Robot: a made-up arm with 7 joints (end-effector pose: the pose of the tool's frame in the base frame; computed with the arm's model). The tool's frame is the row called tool. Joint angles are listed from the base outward.
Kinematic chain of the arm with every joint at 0, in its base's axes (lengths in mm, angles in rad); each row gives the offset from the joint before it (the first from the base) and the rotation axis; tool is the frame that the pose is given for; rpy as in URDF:
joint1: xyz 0 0 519 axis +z
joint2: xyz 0 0 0 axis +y
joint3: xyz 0 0 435.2 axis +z
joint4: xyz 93.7 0 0 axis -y
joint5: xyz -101.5 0 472.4 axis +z
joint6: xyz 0 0 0 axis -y
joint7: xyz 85.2 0 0 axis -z
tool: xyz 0 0 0 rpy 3.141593 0 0
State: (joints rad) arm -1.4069 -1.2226 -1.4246 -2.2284 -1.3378 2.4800 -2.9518
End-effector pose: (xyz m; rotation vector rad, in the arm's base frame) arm -0.5807 0.0496 0.7300 2.4854 0.9181 -1.0699
Working (the frame after each row of the table, in the pose's form):
after joint1: 0.0000 0.0000 0.5190 0.0000 0.0000 -1.4069
after joint2: 0.0000 0.0000 0.5190 -0.8521 -1.0046 -1.2158
after joint3: -0.0667 0.4036 0.6675 0.0148 -1.6709 -2.3555
after joint4: -0.1574 0.3839 0.6803 1.7092 -0.3274 -0.8263
after joint5: -0.5474 0.0989 0.6689 1.8108 0.9419 -1.7345
after joint6: -0.5474 0.0989 0.6689 -0.9682 -0.2680 -2.0939
after joint7: -0.5807 0.0496 0.7300 -0.2971 0.7777 0.6674

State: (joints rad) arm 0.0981 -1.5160 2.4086 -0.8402 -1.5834 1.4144 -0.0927
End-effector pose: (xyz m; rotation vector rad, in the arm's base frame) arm -0.9239 0.2151 0.2494 -0.2845 0.8593 2.1644
Working (the frame after each row of the table, in the pose's form):
after joint1: 0.0000 0.0000 0.5190 0.0000 0.0000 0.0981
after joint2: 0.0000 0.0000 0.5190 0.0744 -1.5147 0.0785
after joint3: -0.4325 -0.0426 0.5428 -1.7334 -0.7649 1.9014
after joint4: -0.4424 0.0195 0.4733 -2.2488 -0.4230 0.9814
after joint5: -0.8609 0.1693 0.2839 -1.1819 -1.7531 0.0839
after joint6: -0.8609 0.1693 0.2839 1.0297 2.5706 -1.0148
after joint7: -0.9239 0.2151 0.2494 1.1372 2.4971 -0.9914

